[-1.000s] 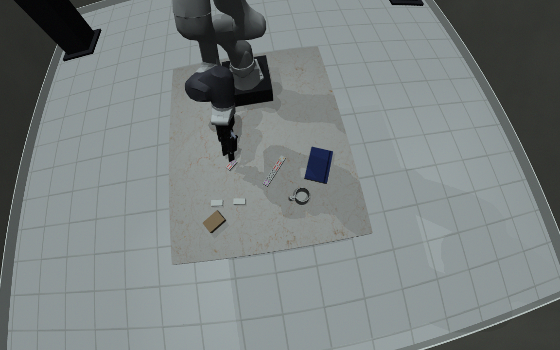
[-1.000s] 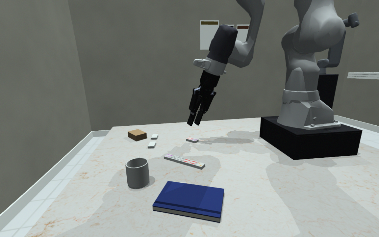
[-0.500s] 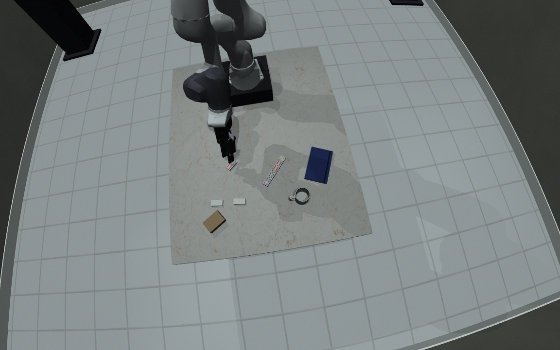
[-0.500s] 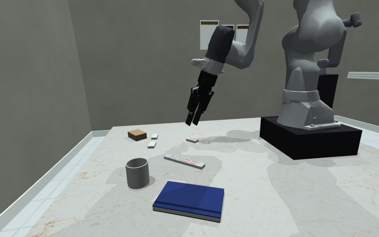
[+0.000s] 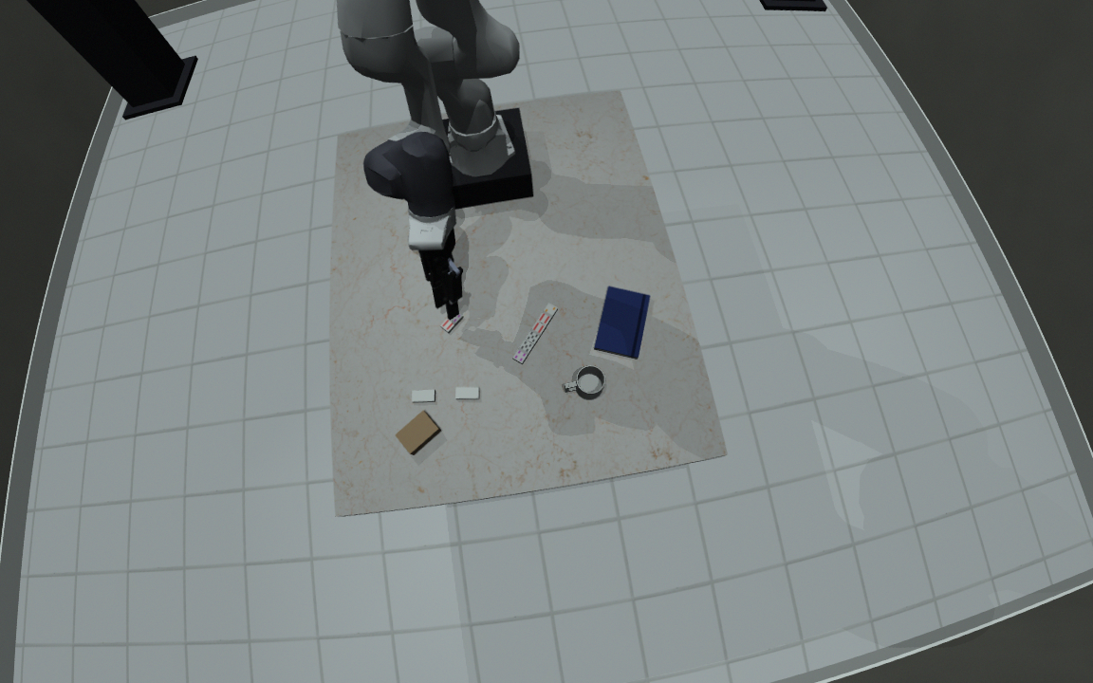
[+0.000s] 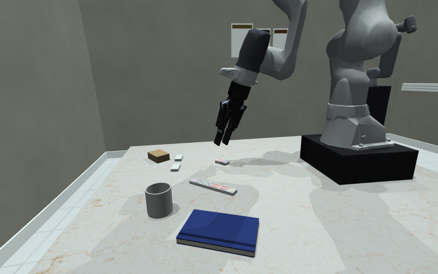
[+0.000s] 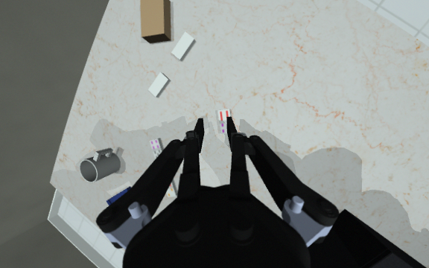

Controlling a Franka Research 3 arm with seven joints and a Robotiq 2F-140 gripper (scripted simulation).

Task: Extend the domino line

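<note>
My gripper is now 1 cm to the left of the white domino and 11 cm above it. Also, from my hand: grey mug 21 cm ahead, 30 cm to the left, 8 cm below; blue book 6 cm ahead, 41 cm to the left, 11 cm below; brown block 27 cm ahead, 10 cm to the right, 10 cm below.
</note>
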